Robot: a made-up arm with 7 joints.
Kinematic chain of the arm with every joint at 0, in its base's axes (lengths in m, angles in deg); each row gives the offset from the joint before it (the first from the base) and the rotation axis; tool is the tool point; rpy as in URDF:
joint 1: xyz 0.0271 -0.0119 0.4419 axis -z
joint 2: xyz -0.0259 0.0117 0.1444 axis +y
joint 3: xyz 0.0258 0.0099 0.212 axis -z
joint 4: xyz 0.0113 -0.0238 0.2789 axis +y
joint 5: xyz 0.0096 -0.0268 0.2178 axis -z
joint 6: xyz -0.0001 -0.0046 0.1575 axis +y
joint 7: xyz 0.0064 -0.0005 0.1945 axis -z
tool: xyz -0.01 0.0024 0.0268 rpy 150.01 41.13 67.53
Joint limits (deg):
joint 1: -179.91..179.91
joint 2: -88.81..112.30
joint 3: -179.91..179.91
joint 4: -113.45..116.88
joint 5: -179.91..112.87
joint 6: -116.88..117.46
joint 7: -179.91..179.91
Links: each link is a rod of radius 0.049 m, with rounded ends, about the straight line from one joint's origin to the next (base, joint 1, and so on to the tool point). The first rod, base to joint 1, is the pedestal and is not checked.
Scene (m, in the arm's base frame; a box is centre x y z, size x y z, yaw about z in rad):
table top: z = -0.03
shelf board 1: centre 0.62 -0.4 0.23 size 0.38 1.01 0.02 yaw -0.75
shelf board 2: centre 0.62 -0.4 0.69 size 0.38 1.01 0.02 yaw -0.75
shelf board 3: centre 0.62 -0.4 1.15 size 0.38 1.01 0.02 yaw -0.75
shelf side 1: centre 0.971 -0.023 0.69 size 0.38 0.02 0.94 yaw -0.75
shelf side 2: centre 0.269 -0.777 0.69 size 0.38 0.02 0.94 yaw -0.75
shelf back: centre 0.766 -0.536 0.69 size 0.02 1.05 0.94 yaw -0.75
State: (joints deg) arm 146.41 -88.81 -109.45 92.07 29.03 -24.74 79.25
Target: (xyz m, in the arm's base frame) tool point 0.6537 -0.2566 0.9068
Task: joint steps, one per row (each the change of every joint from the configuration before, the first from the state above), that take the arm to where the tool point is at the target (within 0.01 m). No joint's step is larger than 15 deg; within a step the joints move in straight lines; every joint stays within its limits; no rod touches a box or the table.
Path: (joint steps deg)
1: -12.21 3.44 -4.29 8.27 -1.53 11.53 0.48
2: -12.20 3.43 -4.30 8.27 -1.54 11.53 0.49
3: -12.21 3.44 -4.29 8.27 -1.53 11.53 0.48
4: 0.65 -1.50 14.89 0.00 -1.26 5.47 0.26
5: 0.64 -1.50 14.89 0.00 -1.27 5.47 0.27
6: 0.65 -1.51 14.89 0.00 -1.26 5.47 0.26
7: 0.64 -1.50 14.89 0.00 -1.26 5.47 0.27
8: 6.99 3.58 -2.99 -3.26 1.86 -12.34 -0.54
9: 6.99 3.58 -2.99 -3.26 1.86 -12.34 -0.55
10: 6.99 3.57 -2.99 -3.26 1.87 -12.34 -0.54
11: 6.99 3.58 -2.99 -3.26 1.86 -12.33 -0.55

